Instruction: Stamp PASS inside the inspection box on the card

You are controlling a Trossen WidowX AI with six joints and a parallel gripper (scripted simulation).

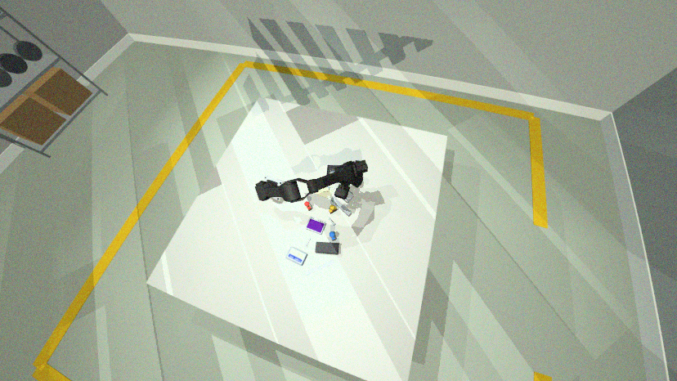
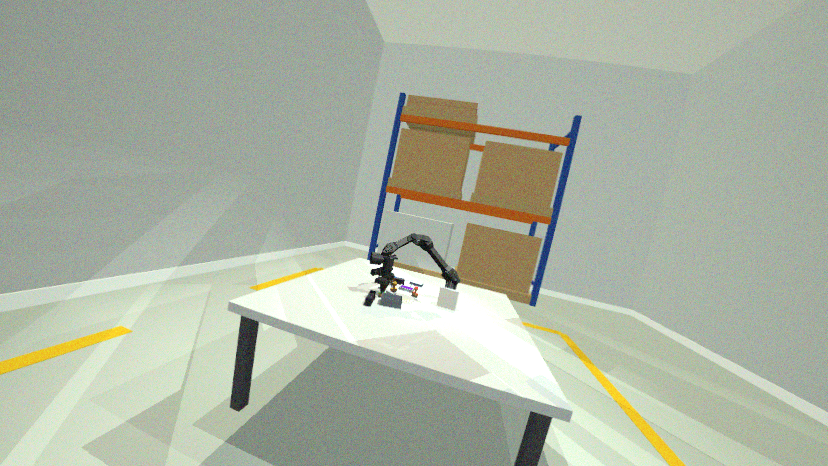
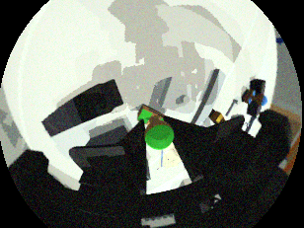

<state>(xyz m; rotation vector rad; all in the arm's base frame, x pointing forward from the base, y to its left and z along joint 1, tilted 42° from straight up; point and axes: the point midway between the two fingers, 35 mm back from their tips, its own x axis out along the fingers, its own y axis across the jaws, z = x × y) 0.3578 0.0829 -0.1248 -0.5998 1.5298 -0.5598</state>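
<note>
My gripper tip is 20 mm short of the white block, 40 mm to the left of it and 10 mm above it. Also, from my gripper tip: green-knobbed stamp: right at my gripper tip; then grey tray: 80 mm behind, 70 mm to the left, 10 mm below; then grey bar: 10 mm ahead, 100 mm to the right, 20 mm below.
</note>
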